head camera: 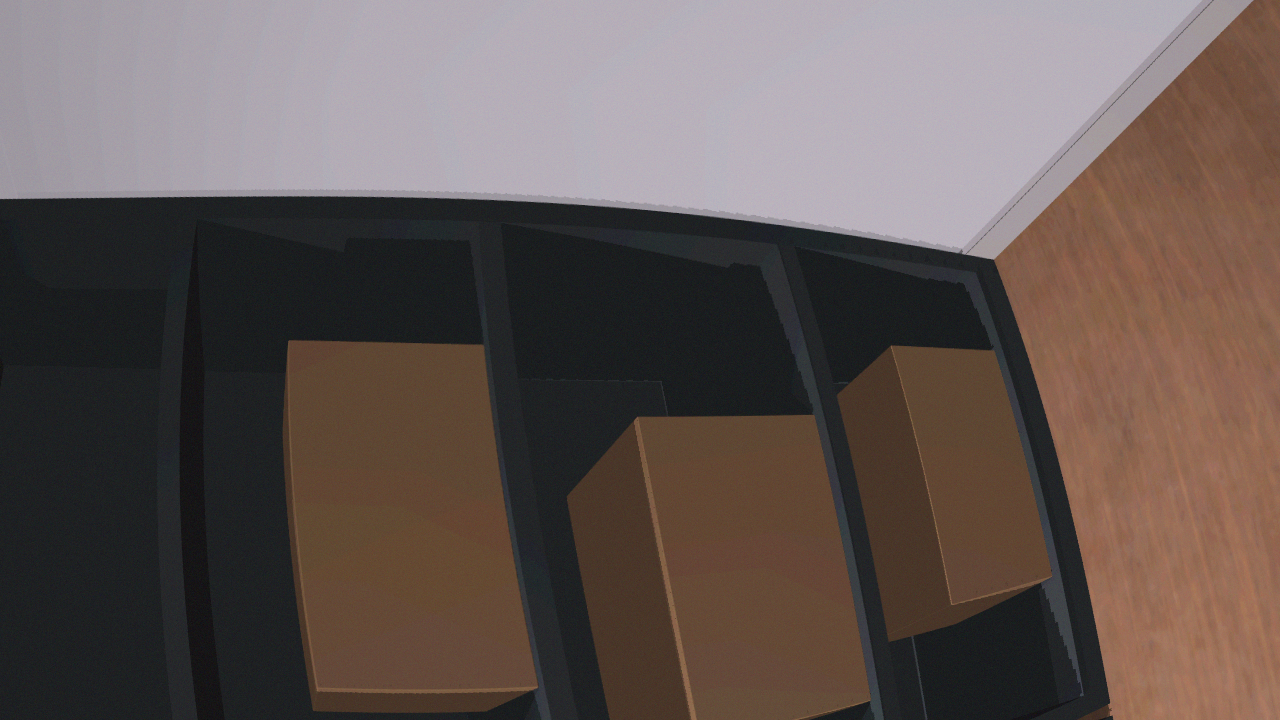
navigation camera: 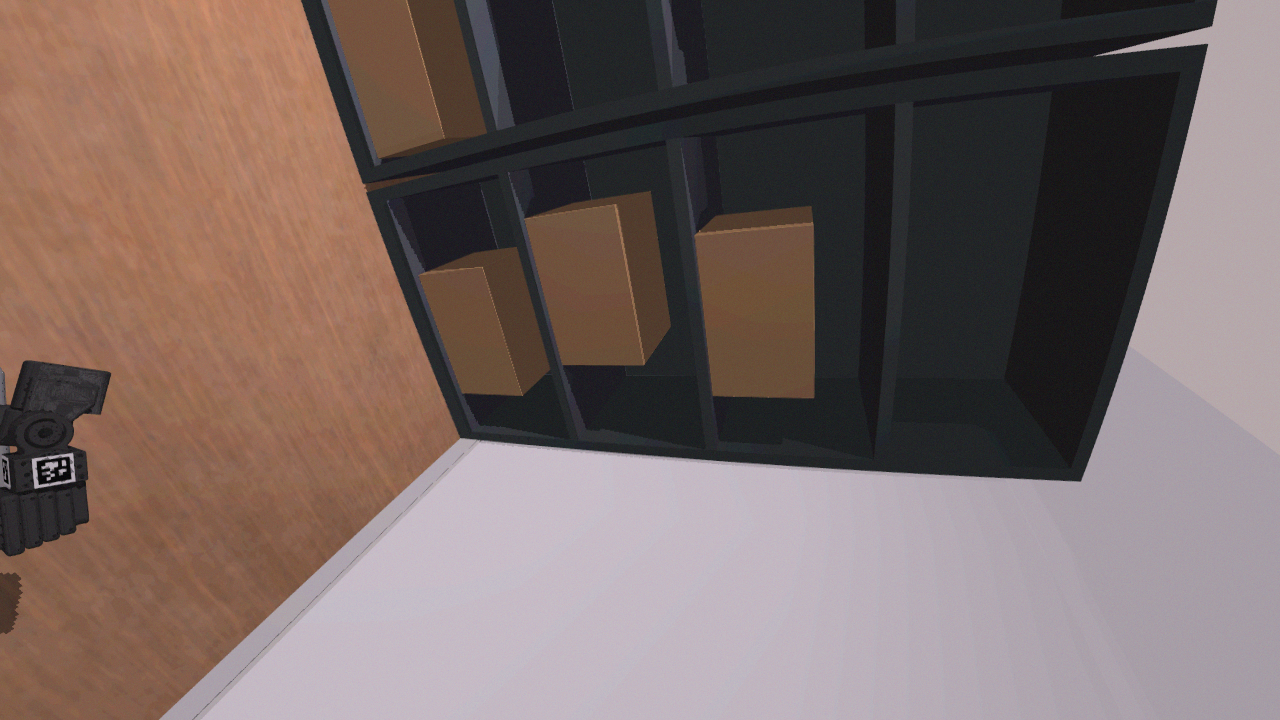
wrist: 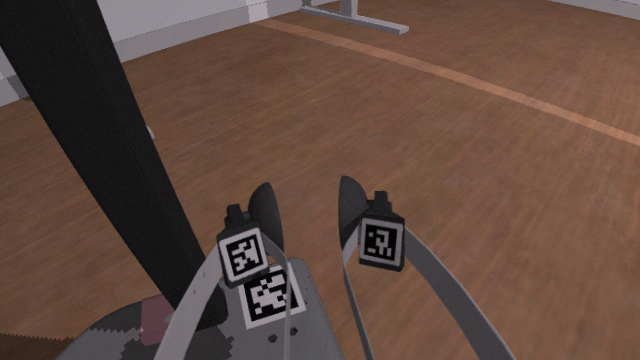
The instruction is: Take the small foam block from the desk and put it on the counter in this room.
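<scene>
My gripper [wrist: 307, 204] is open in the wrist view, its two dark fingertips apart with wooden floor showing between them. It hangs above the robot's own base, beside the black mast. In the navigation camera view part of the wrist shows at the left edge, and the fingertips do not show there. At the top of the wrist view a grey metal foot and part of an upright leg [wrist: 348, 8] stand on the floor; the top they carry is out of view. The small foam block and the counter do not show in these views.
A dark shelf unit [head camera: 183, 537] [navigation camera: 902, 268] with brown boxes [head camera: 402, 510] [navigation camera: 760, 313] in its compartments stands against a pale wall [head camera: 572, 98] [navigation camera: 626, 582]. A second dark unit adjoins it in the navigation view. Wooden floor [head camera: 1172, 376] [navigation camera: 223, 223] [wrist: 450, 200] lies beside the shelves.
</scene>
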